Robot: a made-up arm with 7 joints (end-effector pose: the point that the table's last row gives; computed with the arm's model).
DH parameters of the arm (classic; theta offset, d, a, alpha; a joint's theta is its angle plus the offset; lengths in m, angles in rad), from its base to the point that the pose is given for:
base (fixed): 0 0 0 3.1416
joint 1: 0 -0.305 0 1.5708
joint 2: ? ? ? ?
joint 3: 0 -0.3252 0 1.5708
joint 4: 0 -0.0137 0 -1.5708
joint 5: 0 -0.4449 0 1.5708
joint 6: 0 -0.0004 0 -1.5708
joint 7: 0 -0.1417 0 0
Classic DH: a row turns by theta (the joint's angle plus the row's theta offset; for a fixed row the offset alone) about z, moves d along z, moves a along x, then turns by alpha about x.
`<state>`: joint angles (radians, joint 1 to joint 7).
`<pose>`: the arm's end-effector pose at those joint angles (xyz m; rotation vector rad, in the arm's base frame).
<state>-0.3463 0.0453 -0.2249 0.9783 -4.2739 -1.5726 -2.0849</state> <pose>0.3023 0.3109 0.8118 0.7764 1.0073 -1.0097</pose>
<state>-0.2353 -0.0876 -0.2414 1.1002 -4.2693 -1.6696 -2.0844</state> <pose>0.2748 0.2687 0.8028 0.7223 0.9406 -1.0610</pose>
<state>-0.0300 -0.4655 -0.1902 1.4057 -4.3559 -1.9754 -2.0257</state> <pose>0.1651 0.1738 0.7762 0.6012 0.8344 -1.0724</pose>
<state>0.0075 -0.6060 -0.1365 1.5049 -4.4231 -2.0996 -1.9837</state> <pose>0.1151 0.1412 0.7677 0.5869 0.8255 -1.0044</pose>
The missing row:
joint 2: 0 -0.0117 0 -1.5708
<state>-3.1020 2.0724 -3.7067 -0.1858 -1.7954 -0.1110 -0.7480</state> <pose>-0.7577 -0.0387 -0.1922 -0.1282 0.9934 0.0791</pose>
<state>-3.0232 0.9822 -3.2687 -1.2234 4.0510 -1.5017 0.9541</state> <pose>-0.6922 -0.0816 0.3019 0.8673 2.4304 1.3868</pose>
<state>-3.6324 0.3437 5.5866 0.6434 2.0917 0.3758 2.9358</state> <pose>-0.4051 -0.3887 0.9637 -2.1606 0.9148 -0.6813</pose>
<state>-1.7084 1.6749 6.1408 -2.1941 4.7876 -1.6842 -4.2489</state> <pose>0.1972 0.1274 0.6133 -0.9197 -1.0917 1.3740</pose>
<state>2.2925 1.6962 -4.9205 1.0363 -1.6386 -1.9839 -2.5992</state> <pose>-0.6230 -0.1440 0.3102 2.8236 -1.1343 -0.2406</pose>
